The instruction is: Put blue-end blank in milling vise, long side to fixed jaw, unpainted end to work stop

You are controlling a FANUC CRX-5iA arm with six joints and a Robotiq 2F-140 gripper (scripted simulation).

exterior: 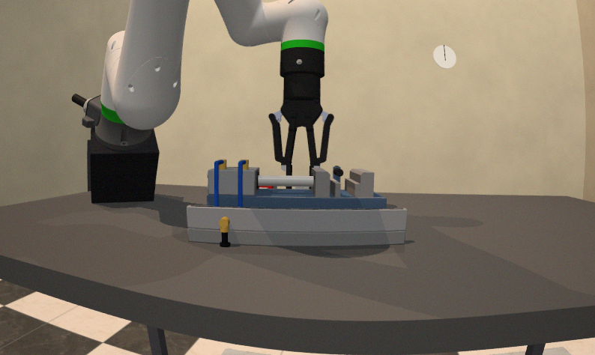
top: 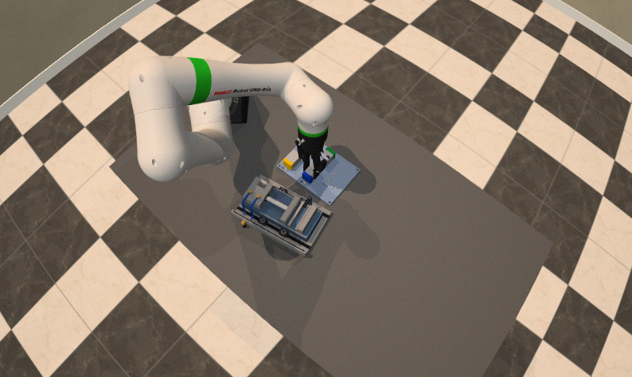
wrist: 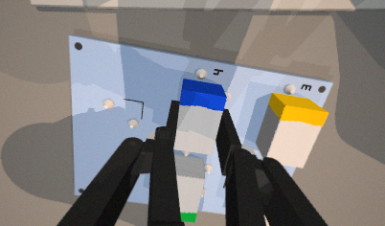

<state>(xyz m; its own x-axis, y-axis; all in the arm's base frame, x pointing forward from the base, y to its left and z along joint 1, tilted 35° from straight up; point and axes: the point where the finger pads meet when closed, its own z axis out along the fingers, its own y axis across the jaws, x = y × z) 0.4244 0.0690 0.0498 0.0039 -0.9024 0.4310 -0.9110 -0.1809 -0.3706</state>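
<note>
Right now my hand is 30 mm above the blue-ended blank. From my hand the other things lie so: light blue plate 60 mm below, 40 mm to the left; green-ended blank 90 mm to the left, 30 mm below; yellow-ended blank 90 mm behind, 30 mm below.
</note>
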